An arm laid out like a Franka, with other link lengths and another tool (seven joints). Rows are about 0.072 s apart.
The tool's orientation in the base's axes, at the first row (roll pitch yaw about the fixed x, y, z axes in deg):
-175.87 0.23 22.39
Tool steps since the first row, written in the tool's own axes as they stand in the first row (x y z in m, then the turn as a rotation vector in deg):
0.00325 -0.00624 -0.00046 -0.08 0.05 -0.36
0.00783 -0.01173 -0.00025 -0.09 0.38 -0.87
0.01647 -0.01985 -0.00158 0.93 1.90 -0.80
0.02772 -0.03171 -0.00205 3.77 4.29 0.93
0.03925 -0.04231 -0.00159 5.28 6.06 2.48
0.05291 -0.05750 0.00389 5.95 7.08 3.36
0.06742 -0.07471 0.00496 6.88 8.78 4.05
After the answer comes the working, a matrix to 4 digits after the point.
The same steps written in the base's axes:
0.00065 0.00696 0.00090 -0.04 -0.10 0.36
0.00279 0.01379 0.00106 0.09 -0.44 0.84
0.00774 0.02448 0.00294 1.61 -1.45 0.66
0.01366 0.03967 0.00422 5.09 -2.46 -1.25
0.02028 0.05387 0.00448 7.11 -3.42 -2.93
0.02697 0.07344 0.00005 8.08 -4.05 -3.89
0.03382 0.09491 0.00016 9.57 -5.21 -4.70

The tool's axes in the first row as the columns of a matrix, in the base's axes (rounded; the answer above uses it unrounded):
0.9246 0.3797 -0.0311
0.3809 -0.9223 0.0651
-0.0040 -0.0720 -0.9974

